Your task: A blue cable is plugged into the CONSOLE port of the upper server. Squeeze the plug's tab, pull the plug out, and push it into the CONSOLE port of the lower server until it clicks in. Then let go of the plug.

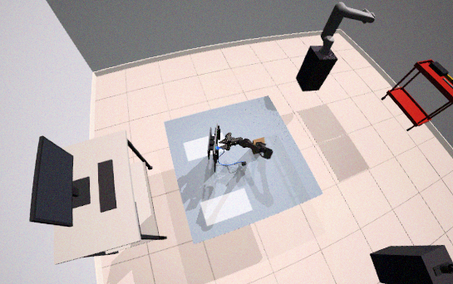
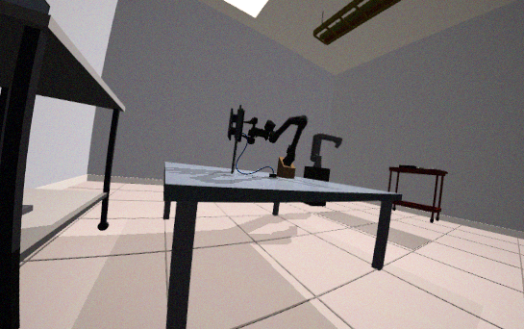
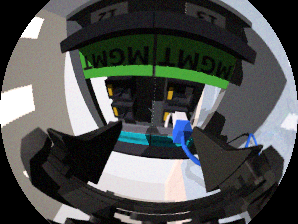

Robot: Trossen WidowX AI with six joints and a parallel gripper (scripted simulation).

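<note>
My gripper tip is 4 cm short of the blue plug, 1 cm to the right of it and 3 cm above it.
</note>
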